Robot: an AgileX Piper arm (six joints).
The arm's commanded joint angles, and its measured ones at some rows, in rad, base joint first. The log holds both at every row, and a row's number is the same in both.
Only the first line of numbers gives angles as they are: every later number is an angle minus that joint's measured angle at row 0.
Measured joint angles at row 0: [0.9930 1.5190 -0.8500 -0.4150 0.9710 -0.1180]
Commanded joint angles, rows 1 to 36: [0.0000 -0.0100 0.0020 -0.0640 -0.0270 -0.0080]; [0.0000 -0.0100 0.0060 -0.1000 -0.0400 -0.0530]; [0.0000 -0.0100 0.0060 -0.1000 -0.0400 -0.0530]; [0.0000 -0.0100 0.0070 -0.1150 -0.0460 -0.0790]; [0.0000 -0.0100 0.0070 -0.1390 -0.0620 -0.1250]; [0.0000 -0.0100 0.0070 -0.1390 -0.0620 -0.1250]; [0.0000 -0.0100 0.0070 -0.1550 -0.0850 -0.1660]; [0.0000 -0.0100 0.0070 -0.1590 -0.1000 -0.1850]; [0.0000 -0.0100 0.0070 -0.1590 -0.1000 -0.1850]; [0.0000 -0.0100 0.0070 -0.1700 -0.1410 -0.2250]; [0.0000 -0.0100 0.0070 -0.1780 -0.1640 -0.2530]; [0.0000 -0.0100 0.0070 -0.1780 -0.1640 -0.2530]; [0.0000 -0.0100 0.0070 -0.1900 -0.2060 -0.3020]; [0.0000 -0.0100 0.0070 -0.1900 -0.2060 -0.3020]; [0.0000 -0.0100 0.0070 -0.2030 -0.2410 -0.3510]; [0.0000 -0.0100 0.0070 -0.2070 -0.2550 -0.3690]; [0.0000 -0.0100 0.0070 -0.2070 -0.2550 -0.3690]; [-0.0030 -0.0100 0.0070 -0.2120 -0.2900 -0.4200]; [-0.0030 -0.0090 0.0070 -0.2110 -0.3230 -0.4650]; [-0.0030 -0.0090 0.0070 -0.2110 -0.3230 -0.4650]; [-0.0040 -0.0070 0.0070 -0.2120 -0.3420 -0.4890]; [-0.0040 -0.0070 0.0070 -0.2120 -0.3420 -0.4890]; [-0.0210 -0.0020 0.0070 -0.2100 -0.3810 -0.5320]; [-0.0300 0.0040 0.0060 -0.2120 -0.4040 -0.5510]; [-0.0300 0.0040 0.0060 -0.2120 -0.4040 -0.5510]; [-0.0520 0.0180 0.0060 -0.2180 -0.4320 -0.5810]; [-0.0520 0.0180 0.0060 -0.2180 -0.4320 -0.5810]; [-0.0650 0.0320 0.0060 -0.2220 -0.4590 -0.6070]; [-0.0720 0.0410 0.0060 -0.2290 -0.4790 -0.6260]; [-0.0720 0.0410 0.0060 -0.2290 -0.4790 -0.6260]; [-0.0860 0.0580 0.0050 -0.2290 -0.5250 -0.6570]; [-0.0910 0.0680 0.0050 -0.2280 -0.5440 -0.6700]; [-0.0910 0.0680 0.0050 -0.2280 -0.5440 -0.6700]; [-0.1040 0.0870 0.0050 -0.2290 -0.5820 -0.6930]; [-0.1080 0.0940 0.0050 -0.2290 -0.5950 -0.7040]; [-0.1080 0.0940 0.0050 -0.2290 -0.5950 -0.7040]
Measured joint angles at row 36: [-0.0980 0.0940 0.0140 -0.1920 -0.5220 -0.6720]
